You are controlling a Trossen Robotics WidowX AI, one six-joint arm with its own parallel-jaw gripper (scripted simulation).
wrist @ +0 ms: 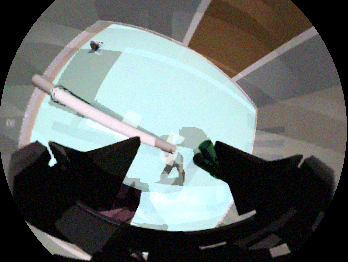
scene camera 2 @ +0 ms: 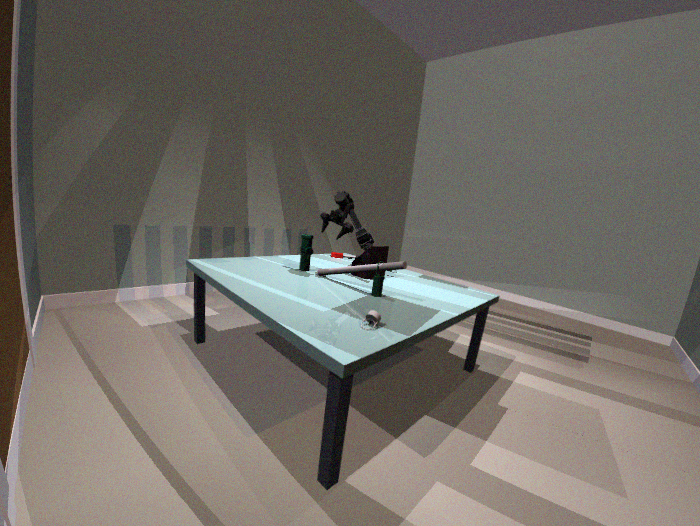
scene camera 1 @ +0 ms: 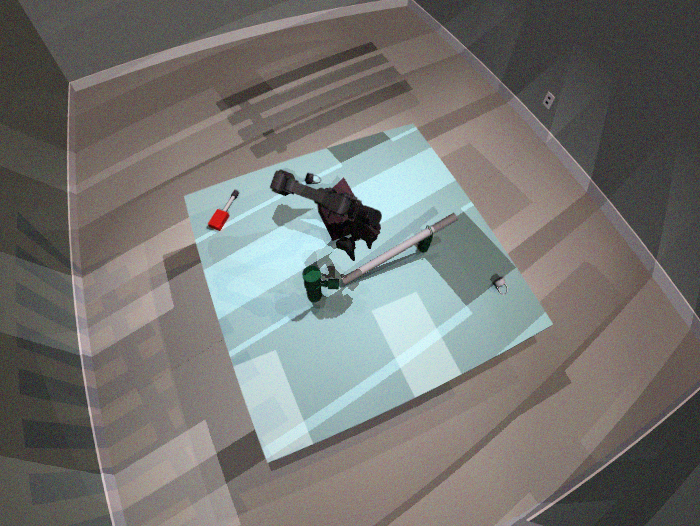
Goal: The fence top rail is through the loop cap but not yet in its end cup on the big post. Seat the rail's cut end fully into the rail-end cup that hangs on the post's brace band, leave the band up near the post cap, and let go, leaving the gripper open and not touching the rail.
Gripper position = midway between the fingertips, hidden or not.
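Note:
Scene camera 1 gives me my gripper (scene camera 1: pixel 361 254), and a rail (scene camera 1: pixel 450 219) is in that view too. My gripper is open and holds nothing. In the wrist view I see my gripper again (wrist: pixel 178 142), along with the rail (wrist: pixel 69 100).

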